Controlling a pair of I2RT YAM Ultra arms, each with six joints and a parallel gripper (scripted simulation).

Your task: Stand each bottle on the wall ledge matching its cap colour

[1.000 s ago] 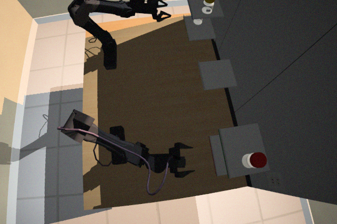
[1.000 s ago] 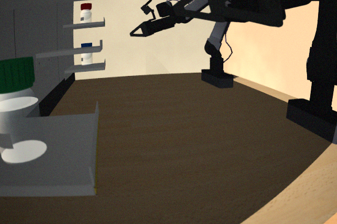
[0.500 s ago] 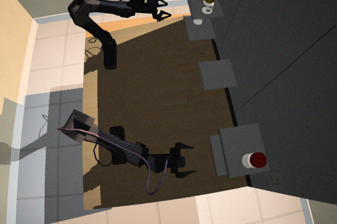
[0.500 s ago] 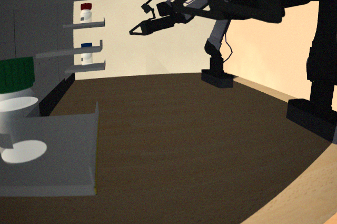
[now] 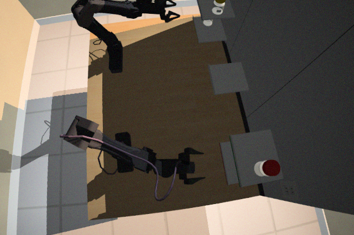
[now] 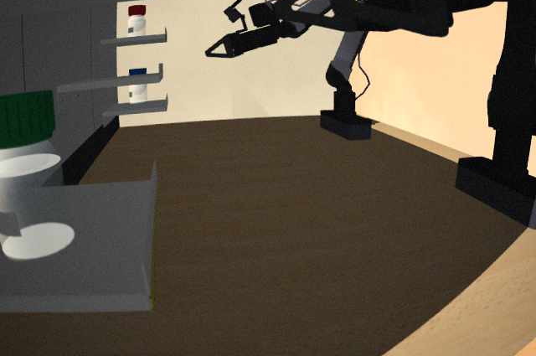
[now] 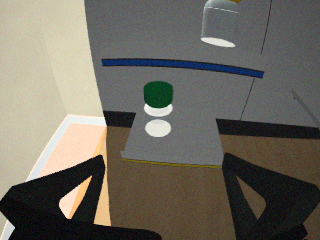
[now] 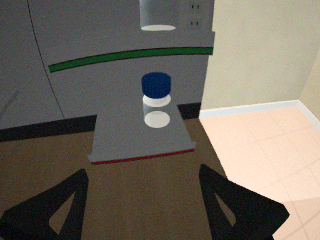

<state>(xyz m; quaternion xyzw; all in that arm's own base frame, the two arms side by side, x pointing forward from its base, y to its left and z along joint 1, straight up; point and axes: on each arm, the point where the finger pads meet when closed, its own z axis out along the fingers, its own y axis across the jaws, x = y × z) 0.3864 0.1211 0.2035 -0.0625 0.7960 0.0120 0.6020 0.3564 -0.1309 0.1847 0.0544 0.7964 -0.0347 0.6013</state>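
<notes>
My right gripper is now 210 mm short of the red-capped bottle, 110 mm below it and 60 mm to the left of it. Round my right hand: green strip 120 mm ahead, 50 mm above, 10 mm to the right; blue-capped bottle 210 mm ahead, 90 mm below, 50 mm to the right; yellow-capped bottle 730 mm to the left, 240 mm ahead, 110 mm above.
The green-capped bottle is 20 cm ahead of my left hand, 2 cm to the left of it and 11 cm below it. The rest, counted from my left hand: yellow strip 12 cm ahead, 2 cm to the right, 16 cm below; then blue strip 12 cm ahead, 2 cm to the right, 3 cm above; then yellow-capped bottle 20 cm ahead, 8 cm to the right, 9 cm above.
</notes>
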